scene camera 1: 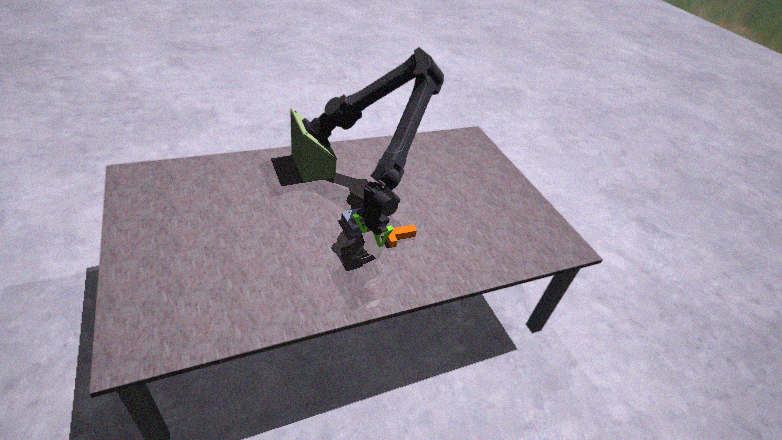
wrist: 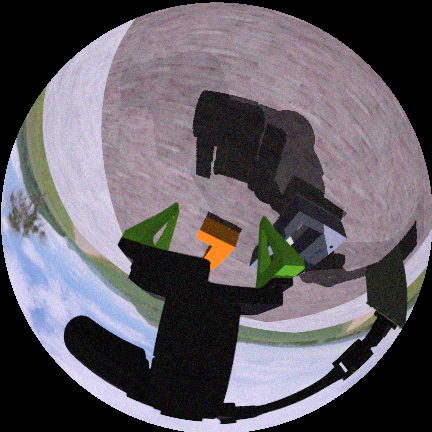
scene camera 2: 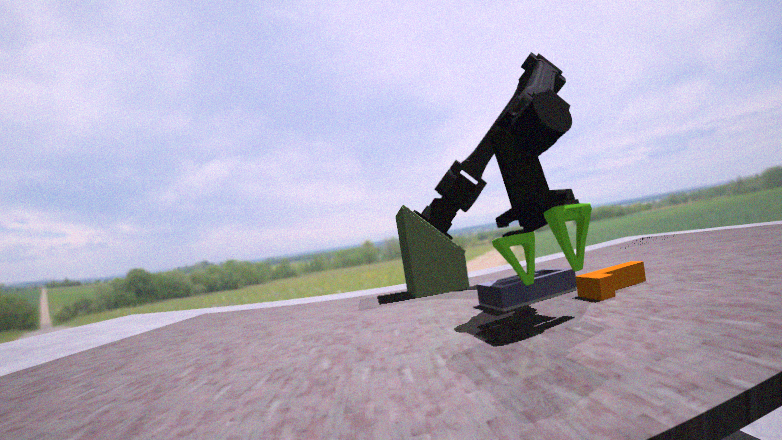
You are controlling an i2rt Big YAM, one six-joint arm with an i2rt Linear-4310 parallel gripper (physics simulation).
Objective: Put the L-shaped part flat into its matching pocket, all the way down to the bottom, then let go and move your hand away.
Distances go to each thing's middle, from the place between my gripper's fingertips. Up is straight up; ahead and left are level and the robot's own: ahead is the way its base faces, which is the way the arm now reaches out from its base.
My hand is 12 cm to the right of the orange L-shaped part (scene camera 2: 600,285), 3 cm above it and 2 cm past it.
